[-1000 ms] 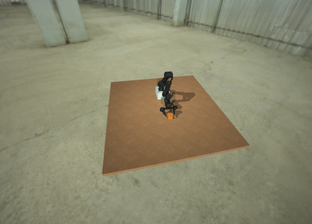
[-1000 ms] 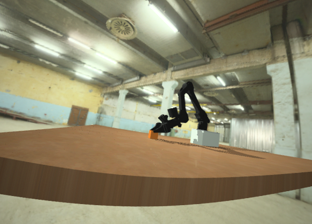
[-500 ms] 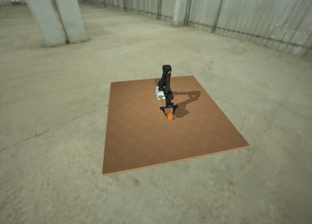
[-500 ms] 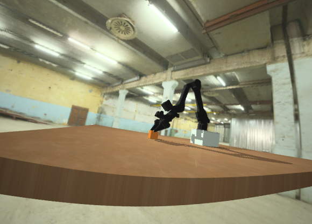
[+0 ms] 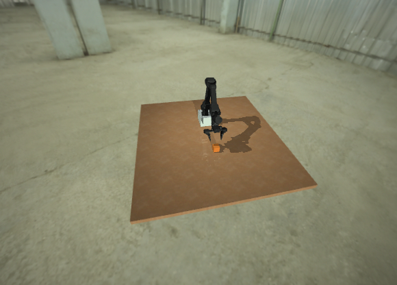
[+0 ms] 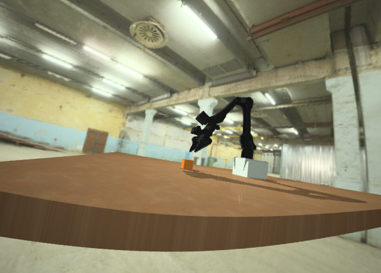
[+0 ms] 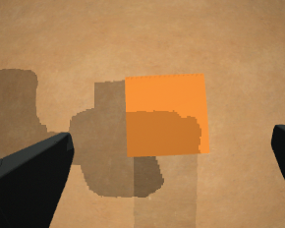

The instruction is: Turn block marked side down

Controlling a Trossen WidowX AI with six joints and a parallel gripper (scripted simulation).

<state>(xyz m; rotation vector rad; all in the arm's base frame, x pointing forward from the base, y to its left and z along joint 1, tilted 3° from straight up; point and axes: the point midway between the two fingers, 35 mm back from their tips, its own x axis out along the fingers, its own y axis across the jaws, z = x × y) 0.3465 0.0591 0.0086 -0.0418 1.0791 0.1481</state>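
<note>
Now: gripper tip 70 mm above the orange block.
</note>
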